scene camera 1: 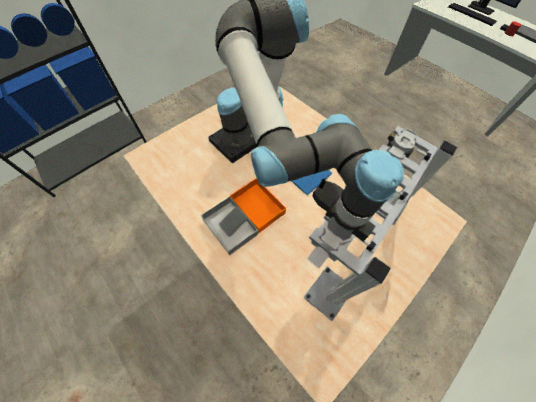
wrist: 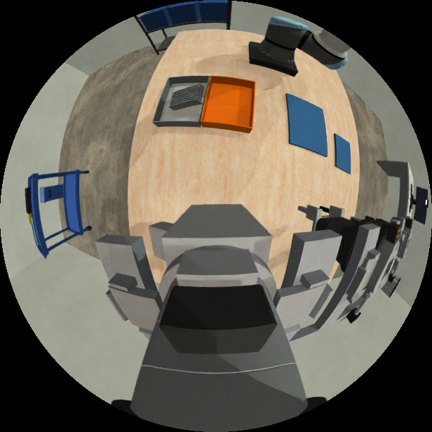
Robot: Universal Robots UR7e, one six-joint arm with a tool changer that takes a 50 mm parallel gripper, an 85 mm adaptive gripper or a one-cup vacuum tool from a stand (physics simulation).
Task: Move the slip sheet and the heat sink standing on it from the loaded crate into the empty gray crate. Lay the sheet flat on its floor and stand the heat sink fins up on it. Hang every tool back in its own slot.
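Pixels of known places: arm's base, origin of the base link: (scene camera 1: 237,137).
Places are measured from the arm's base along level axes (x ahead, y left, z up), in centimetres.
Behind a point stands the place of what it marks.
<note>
The heat sink (scene camera 1: 235,221) @(y -28.5, x 33.9, z 1.7 cm) (wrist: 187,97) stands in the gray crate (scene camera 1: 230,251) @(y -36.8, x 40.9, z -0.6 cm) (wrist: 159,111), its fins showing on top in the wrist view. A paler gray surface lies under it; I cannot tell the slip sheet's edges from the crate floor. The orange crate (scene camera 1: 259,204) @(y -15.3, x 32.3, z -3.5 cm) (wrist: 228,105) beside it is empty. My gripper (scene camera 1: 318,255) (wrist: 219,302), the parallel one, is open with its fingers wide apart and nothing between them. It is at the near end slot of the tool stand (scene camera 1: 378,270) @(y -20.9, x 76.7, z 33.8 cm) (wrist: 316,250), between the slot's arms, still on the arm's wrist. Full seating cannot be told.
Another tool (scene camera 1: 403,142) @(y 19.2, x 60.6, z 30.9 cm) hangs at the stand's far end; a black tool (wrist: 337,240) hangs beside my gripper. Two blue mats (wrist: 306,125) (wrist: 342,153) lie right of the crates in the wrist view. The stand's foot plate (scene camera 1: 327,295) @(y -22.7, x 74.7, z -1.1 cm) is below my gripper. The arm's base (scene camera 1: 232,142) @(y -5.5, x 3.7, z 3.4 cm) (wrist: 273,56) stands behind the crates.
</note>
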